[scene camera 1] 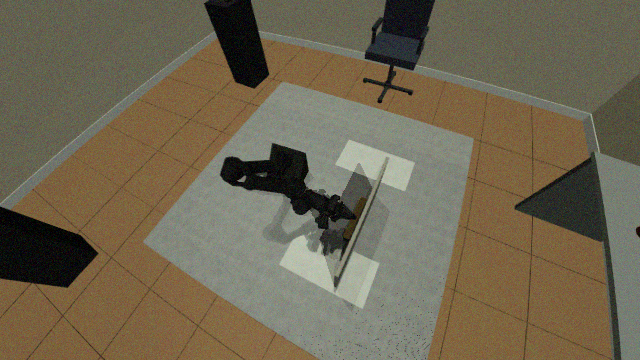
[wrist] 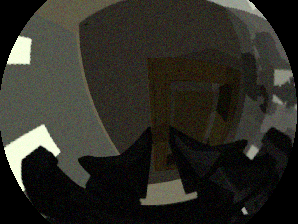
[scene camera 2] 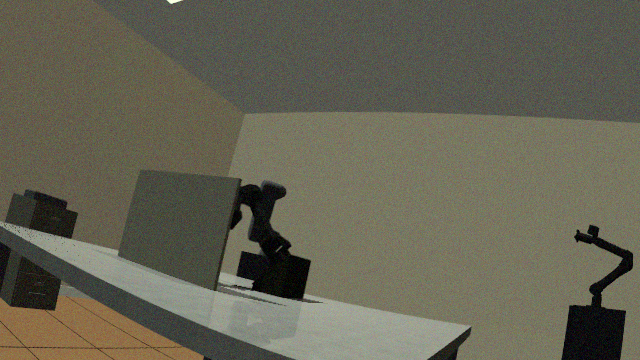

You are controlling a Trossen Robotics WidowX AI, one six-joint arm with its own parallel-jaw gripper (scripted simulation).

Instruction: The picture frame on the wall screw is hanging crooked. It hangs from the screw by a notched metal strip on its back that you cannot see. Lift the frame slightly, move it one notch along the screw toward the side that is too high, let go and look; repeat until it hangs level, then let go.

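Note:
The gripper is visible in scene camera 1 (scene camera 1: 356,218) and in the wrist view (wrist: 158,129). A thin upright wall panel (scene camera 2: 178,223) is present.

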